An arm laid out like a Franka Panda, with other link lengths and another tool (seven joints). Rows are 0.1 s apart.
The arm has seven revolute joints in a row. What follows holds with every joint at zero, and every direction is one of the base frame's. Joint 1 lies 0.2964 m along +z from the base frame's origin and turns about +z. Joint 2 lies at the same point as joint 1 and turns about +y. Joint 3 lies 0.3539 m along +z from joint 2 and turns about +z. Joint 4 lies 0.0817 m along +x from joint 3 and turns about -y. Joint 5 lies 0.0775 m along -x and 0.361 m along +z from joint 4 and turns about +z. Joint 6 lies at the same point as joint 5 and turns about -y. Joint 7 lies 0.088 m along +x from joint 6 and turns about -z. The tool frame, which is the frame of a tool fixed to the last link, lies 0.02 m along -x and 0.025 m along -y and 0.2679 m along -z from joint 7; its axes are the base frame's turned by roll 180, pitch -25.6 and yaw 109.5 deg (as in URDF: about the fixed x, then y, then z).
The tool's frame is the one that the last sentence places.
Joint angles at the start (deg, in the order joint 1, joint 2, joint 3, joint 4, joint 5, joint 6, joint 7): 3.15 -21.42 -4.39 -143.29 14.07 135.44 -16.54
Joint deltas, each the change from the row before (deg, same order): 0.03 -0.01 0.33 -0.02 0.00 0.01 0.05; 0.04 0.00 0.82 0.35 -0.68 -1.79 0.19; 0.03 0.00 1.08 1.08 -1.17 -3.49 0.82; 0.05 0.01 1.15 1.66 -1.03 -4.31 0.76; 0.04 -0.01 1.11 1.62 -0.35 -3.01 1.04; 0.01 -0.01 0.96 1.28 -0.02 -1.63 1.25; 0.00 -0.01 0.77 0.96 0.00 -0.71 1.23; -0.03 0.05 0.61 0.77 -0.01 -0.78 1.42
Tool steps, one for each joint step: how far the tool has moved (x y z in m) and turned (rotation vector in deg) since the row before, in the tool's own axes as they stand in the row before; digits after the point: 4 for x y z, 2 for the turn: 0.0019 0.0009 0.0014 0.19 0.00 -0.24; 0.0067 -0.0024 0.0041 1.95 0.48 -0.38; 0.0107 -0.0035 0.0029 2.91 0.75 0.04; 0.0130 -0.0027 0.0006 3.12 0.90 0.06; 0.0121 0.0021 -0.0015 1.59 0.53 0.19; 0.0095 0.0046 -0.0022 0.40 0.13 0.31; 0.0068 0.0053 -0.0025 -0.20 -0.18 0.28; 0.0057 0.0030 -0.0012 -0.16 -0.02 0.75
